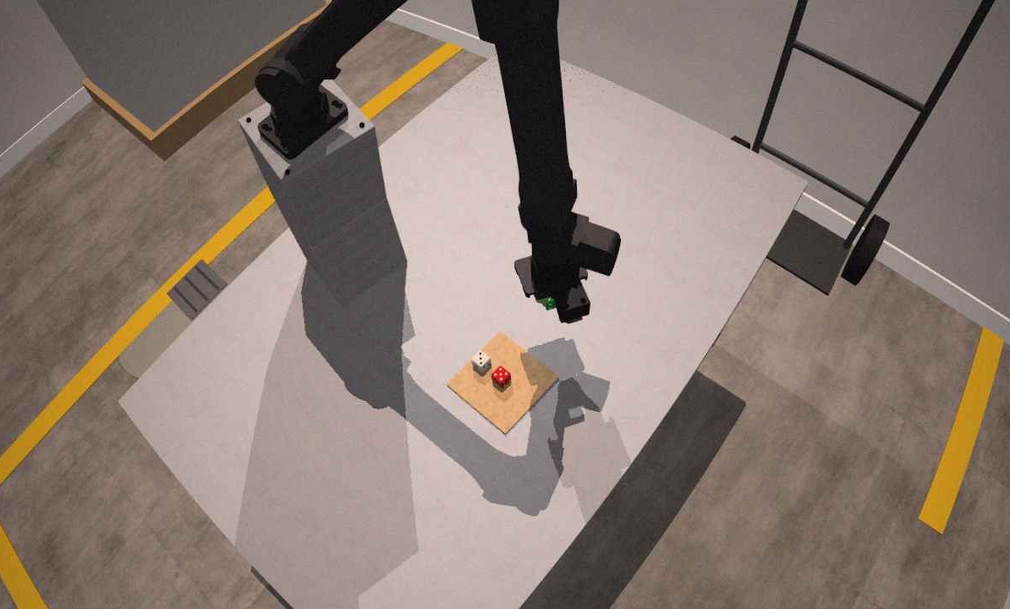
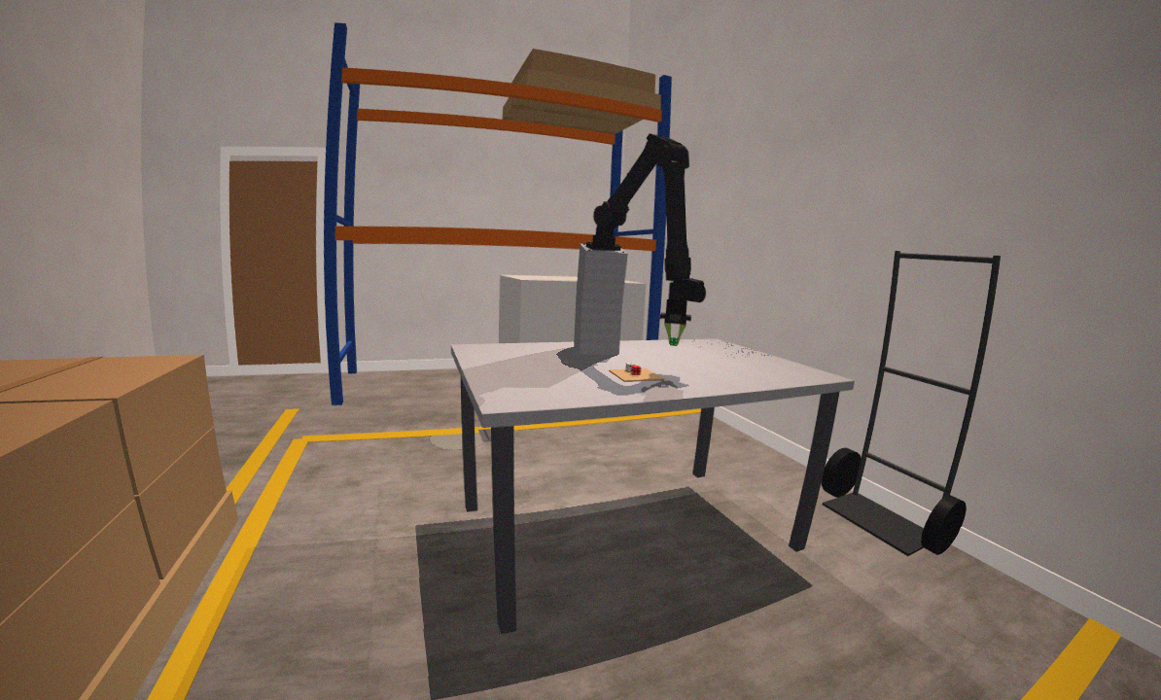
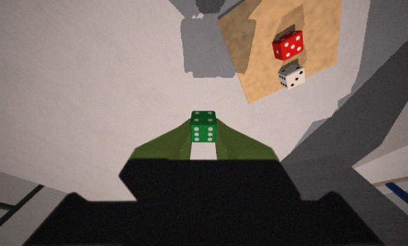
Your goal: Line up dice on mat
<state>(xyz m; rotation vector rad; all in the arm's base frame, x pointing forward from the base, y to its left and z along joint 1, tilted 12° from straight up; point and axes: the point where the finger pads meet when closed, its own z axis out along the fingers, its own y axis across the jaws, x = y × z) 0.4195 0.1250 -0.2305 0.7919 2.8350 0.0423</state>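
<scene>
Right now my hand is 13 cm to the left of the red die and 9 cm above it. Round my hand: green die: right at my hand; then tan mat: 13 cm to the right, 11 cm below; then white die: 5 cm behind, 13 cm to the right, 9 cm below.
</scene>
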